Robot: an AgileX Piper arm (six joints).
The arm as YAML. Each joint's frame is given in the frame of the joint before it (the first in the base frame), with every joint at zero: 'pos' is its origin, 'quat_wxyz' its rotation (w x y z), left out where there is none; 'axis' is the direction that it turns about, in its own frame. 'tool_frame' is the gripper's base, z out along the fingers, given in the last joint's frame.
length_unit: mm
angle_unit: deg
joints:
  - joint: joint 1
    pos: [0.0, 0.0, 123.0]
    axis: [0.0, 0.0, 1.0]
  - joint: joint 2
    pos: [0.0, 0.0, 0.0]
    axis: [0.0, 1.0, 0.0]
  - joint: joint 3
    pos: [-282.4, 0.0, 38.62]
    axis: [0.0, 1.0, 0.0]
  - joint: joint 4
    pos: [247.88, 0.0, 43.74]
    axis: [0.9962, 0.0, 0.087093]
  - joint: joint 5
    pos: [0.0, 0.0, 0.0]
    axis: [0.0, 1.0, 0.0]
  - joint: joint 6
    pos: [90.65, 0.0, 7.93]
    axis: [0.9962, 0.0, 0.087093]
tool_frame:
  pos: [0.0, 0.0, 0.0]
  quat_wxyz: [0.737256, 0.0, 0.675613, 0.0]
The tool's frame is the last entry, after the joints.
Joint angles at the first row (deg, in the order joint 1, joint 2, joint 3, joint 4, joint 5, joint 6):
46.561, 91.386, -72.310, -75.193, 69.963, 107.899
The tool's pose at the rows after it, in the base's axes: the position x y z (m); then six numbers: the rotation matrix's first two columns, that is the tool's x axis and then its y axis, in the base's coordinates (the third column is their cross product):
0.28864, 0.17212, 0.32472, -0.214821, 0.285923, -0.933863, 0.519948, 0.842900, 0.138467
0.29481, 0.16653, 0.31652, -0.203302, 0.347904, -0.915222, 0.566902, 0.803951, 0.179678
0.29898, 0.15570, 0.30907, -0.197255, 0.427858, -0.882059, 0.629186, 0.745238, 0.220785
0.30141, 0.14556, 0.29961, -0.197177, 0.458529, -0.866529, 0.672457, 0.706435, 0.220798
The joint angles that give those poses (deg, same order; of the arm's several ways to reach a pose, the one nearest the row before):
45.025, 93.306, -72.310, -74.897, 69.963, 109.000
43.444, 94.321, -72.310, -73.149, 69.963, 112.229
41.255, 94.560, -72.050, -69.545, 69.962, 114.734
39.452, 94.783, -70.785, -67.769, 69.962, 116.124

